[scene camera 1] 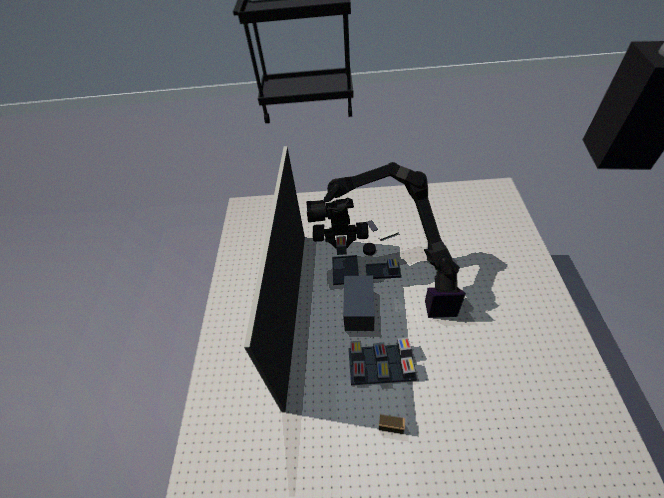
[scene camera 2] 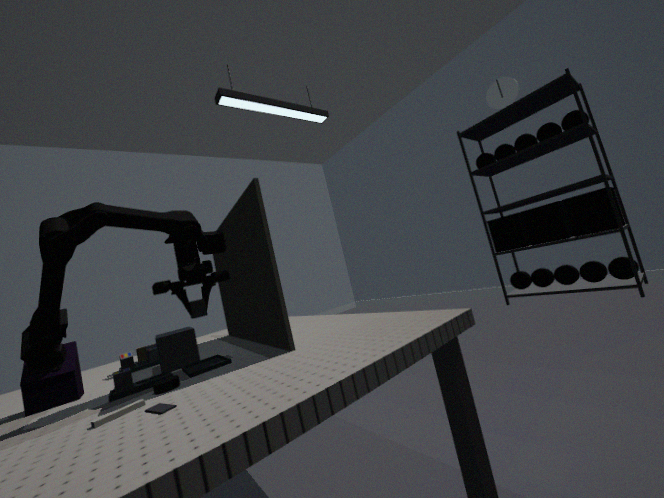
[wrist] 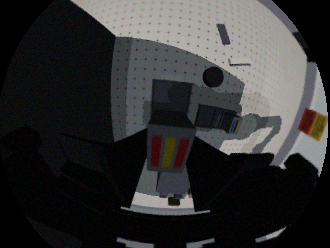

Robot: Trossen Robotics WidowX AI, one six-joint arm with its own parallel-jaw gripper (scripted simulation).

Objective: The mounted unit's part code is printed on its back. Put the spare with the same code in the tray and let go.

Path:
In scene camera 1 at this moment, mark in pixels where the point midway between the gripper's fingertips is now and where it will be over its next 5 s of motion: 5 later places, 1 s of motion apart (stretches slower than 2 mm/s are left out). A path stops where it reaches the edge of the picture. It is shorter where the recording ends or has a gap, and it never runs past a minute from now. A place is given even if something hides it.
My gripper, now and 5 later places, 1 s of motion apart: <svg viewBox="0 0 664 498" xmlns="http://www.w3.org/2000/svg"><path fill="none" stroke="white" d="M341 247L341 252L341 256L342 260L343 264L345 263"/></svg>

